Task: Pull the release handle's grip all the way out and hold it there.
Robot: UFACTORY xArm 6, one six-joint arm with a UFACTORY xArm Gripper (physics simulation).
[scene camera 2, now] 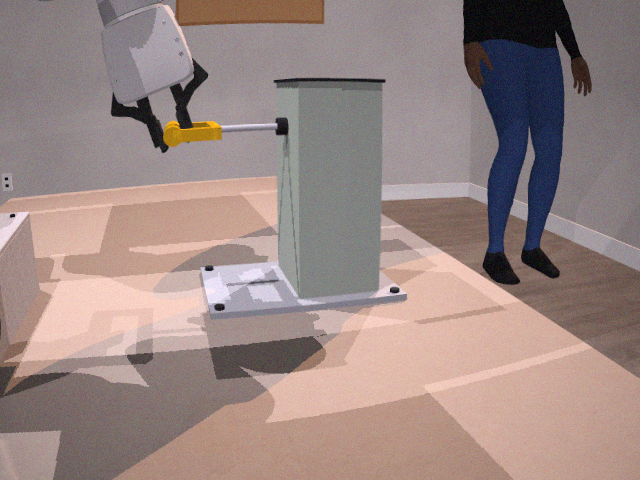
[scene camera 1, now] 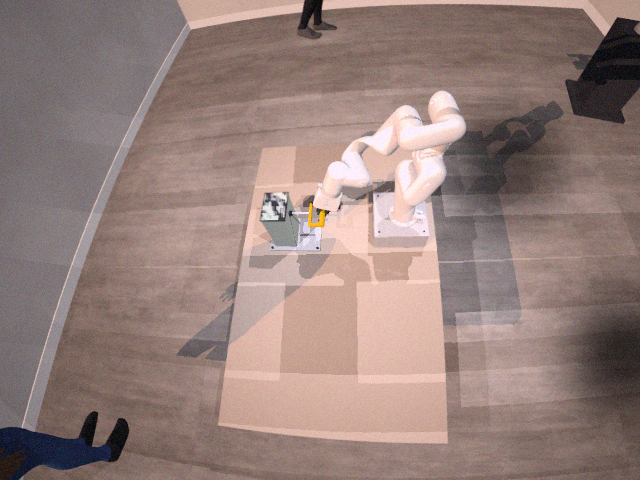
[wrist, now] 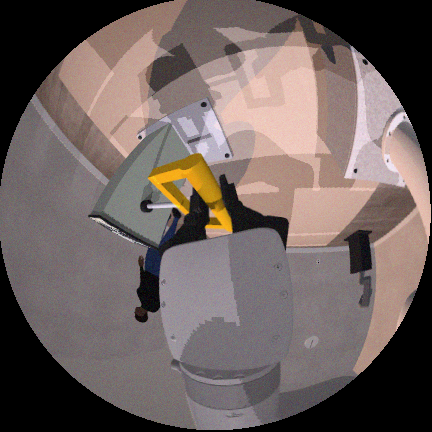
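Observation:
The release handle's yellow grip [scene camera 1: 316, 225] [scene camera 2: 204, 134] [wrist: 202, 175] is a rectangular loop, level, at the end of a straight silver rod [scene camera 1: 300, 212] [scene camera 2: 248, 127] [wrist: 162, 205]. The rod sticks out of a black collar [scene camera 2: 281, 126] [wrist: 146, 205] high on the side of a pale green post [scene camera 1: 281, 232] [scene camera 2: 338, 191] [wrist: 135, 185], with a long stretch of rod showing. My gripper [scene camera 1: 321, 210] [scene camera 2: 175, 135] [wrist: 212, 186] comes down from above, tilted, and is shut on the grip's outer bar, one finger inside the loop and one outside. The arm partly hides the grip in scene camera 1.
The post stands on a bolted metal plate [scene camera 1: 310, 242] [scene camera 2: 258, 304] [wrist: 215, 145]. My arm's base block [scene camera 1: 400, 240] [scene camera 2: 15, 268] [wrist: 372, 125] faces it across the mat [scene camera 1: 336, 408]. A person in blue trousers [scene camera 1: 67, 449] [scene camera 2: 516, 103] [wrist: 150, 280] stands beyond the post. Another person's legs [scene camera 1: 310, 15] show farther off.

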